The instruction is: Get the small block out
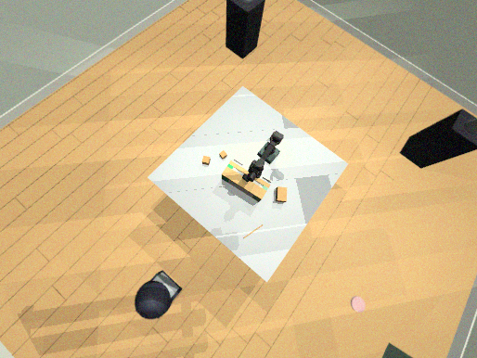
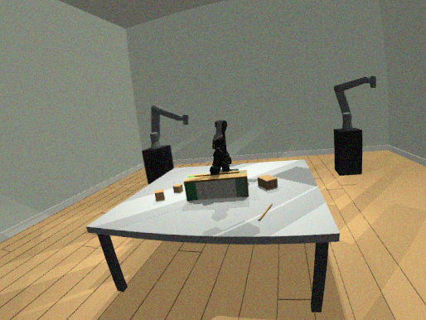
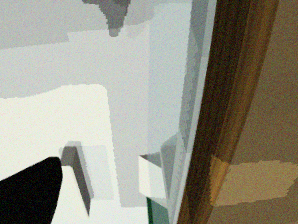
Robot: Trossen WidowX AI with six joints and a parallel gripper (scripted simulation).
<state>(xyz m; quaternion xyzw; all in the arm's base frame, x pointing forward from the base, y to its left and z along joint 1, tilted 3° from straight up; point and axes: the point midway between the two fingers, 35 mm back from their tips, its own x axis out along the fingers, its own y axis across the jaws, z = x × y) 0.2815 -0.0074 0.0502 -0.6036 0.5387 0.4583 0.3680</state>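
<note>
Right now my gripper tip is 3 cm short of the clear-fronted box, 4 cm to the right of it and 2 cm above it. The rest, counted from my gripper tip: small box 27 cm to the right, 6 cm below; tan block 6 cm behind, 35 cm to the left, 6 cm below; grey t-shaped piece 6 cm ahead, 2 cm to the right.
</note>
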